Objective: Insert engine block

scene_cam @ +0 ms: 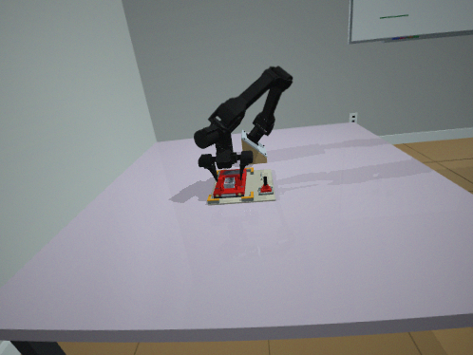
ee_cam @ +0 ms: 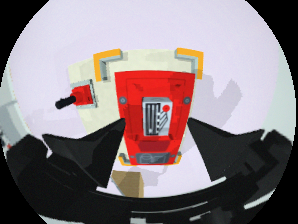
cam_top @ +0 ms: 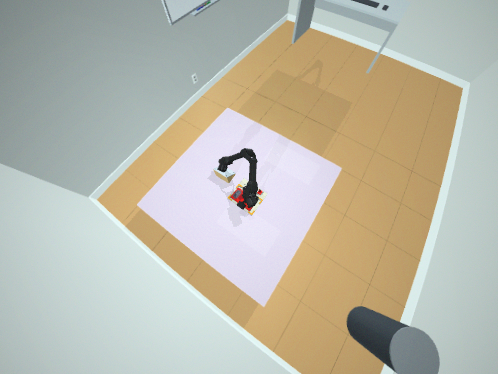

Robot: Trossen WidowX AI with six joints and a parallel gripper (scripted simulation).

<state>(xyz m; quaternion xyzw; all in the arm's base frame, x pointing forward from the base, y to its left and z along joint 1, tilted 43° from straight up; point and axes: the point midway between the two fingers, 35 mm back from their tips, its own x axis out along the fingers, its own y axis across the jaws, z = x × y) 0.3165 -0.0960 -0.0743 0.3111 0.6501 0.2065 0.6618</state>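
My gripper tip is 2 cm above the engine block and 1 cm to the right of it. The rest, counted from my gripper tip: cream base plate 3 cm to the left, 3 cm below, 2 cm behind; black upright stick 12 cm to the left, 5 cm ahead, 1 cm below.
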